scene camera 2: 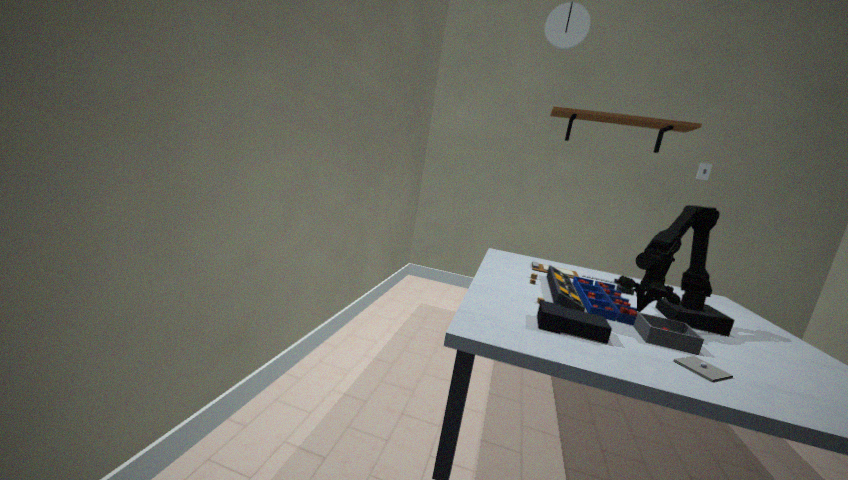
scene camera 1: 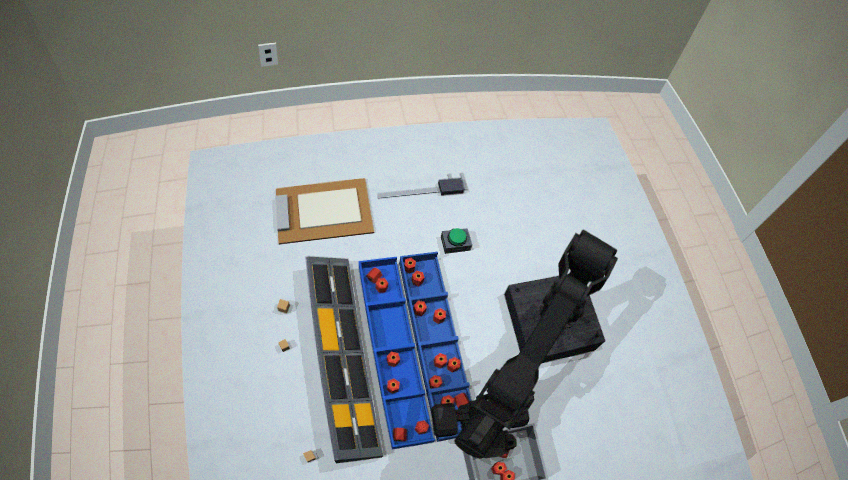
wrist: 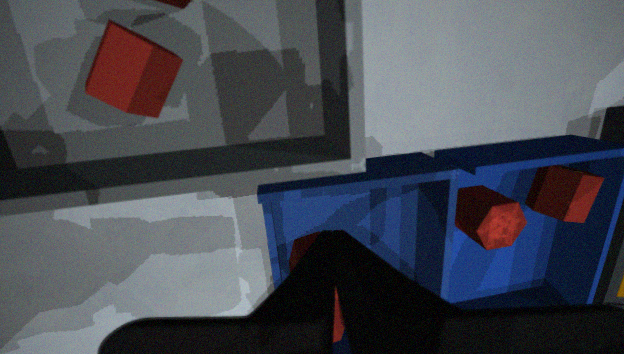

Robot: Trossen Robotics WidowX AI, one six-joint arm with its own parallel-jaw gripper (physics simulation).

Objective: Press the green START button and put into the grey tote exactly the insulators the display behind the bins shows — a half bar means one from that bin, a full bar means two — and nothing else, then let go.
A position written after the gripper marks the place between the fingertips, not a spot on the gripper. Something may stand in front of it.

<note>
The gripper [scene camera 1: 467,424] is shut, holding nothing. Further things: a display [wrist: 601,296] and a grey tote [scene camera 1: 528,451].
The gripper is seen too in scene camera 2 [scene camera 2: 638,311] and in the wrist view [wrist: 332,241]. The grey tote shows as well in the wrist view [wrist: 258,99].
</note>
